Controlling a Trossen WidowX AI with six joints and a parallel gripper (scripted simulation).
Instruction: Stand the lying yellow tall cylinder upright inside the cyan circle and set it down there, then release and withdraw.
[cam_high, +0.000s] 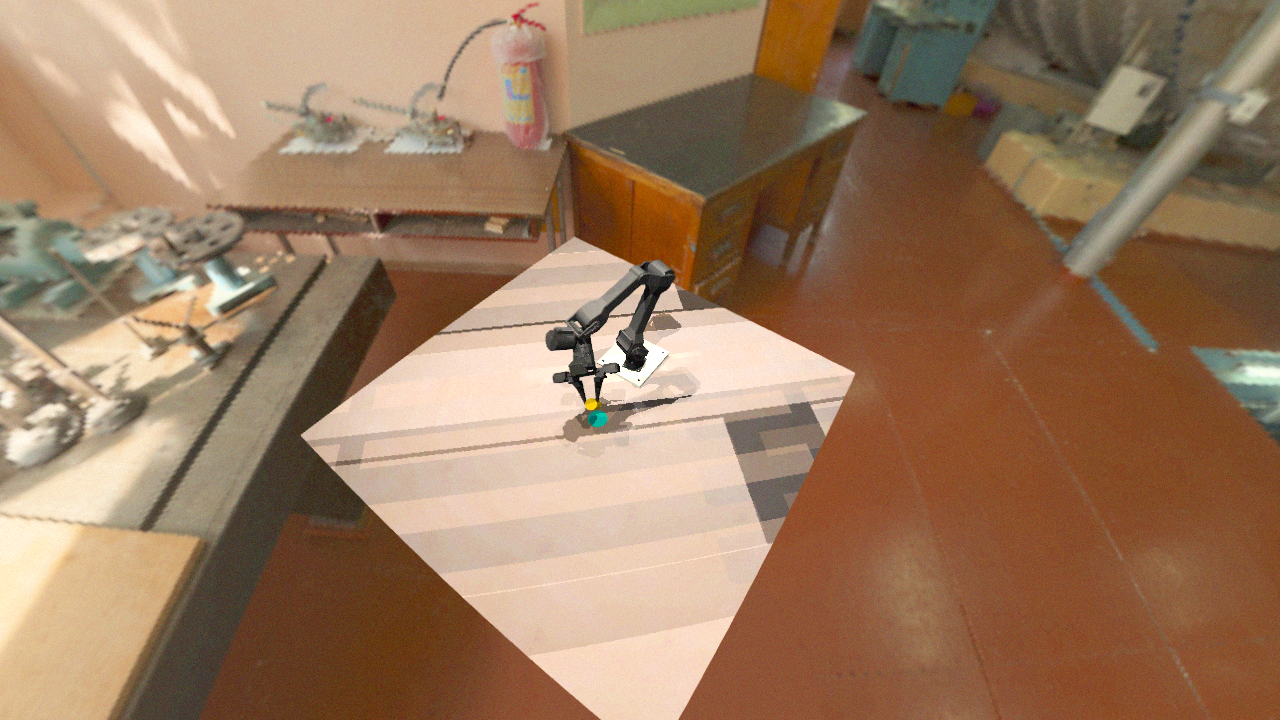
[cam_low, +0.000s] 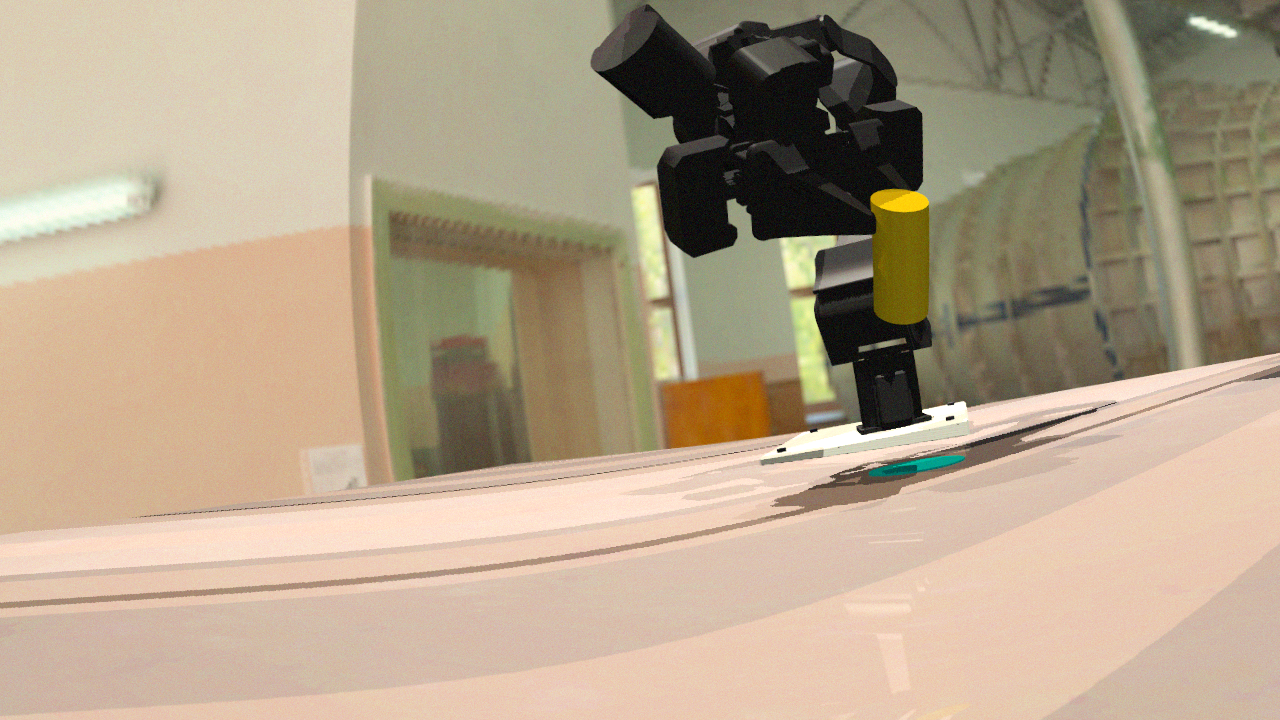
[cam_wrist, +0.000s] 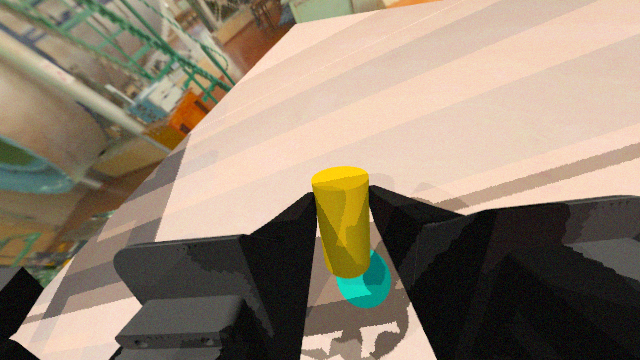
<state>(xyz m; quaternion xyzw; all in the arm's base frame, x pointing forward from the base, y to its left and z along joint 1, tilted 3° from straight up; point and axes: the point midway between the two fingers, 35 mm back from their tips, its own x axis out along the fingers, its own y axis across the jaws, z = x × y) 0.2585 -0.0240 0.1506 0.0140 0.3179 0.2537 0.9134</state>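
My gripper tip is now 40 mm past the cyan circle and 130 mm above it. Round my gripper tip: yellow cylinder (10 mm behind, 20 mm below).
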